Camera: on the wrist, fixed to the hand. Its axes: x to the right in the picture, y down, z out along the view.
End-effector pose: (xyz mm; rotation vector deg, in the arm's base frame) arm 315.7 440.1 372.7 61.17 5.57 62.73
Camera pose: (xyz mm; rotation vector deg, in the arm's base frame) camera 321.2 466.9 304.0 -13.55 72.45 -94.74
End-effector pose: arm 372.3 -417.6 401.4 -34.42 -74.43 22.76
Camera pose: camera 417.3 -472.4 422.4 89.05 -35.18 -122.08
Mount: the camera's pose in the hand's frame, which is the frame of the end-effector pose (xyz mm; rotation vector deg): -5.5 -53.4 -50.9 4.09 -13.10 179.15
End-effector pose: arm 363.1 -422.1 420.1 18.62 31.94 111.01
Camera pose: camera 383.6 -420.6 349.0 -37.40 19.03 -62.64
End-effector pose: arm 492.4 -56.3 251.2 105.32 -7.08 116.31
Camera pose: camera 463.6 8.0 228.6 -1.92 82.08 -19.27
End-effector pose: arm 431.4 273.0 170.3 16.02 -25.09 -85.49
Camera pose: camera 406.2 270.4 100.8 -29.74 -25.02 90.36
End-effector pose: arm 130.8 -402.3 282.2 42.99 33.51 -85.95
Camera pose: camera 83.1 -356.7 248.8 28.74 -50.05 77.26
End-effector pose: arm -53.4 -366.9 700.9 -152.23 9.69 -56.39
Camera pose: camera -90.5 -327.3 751.2 5.08 133.04 31.75
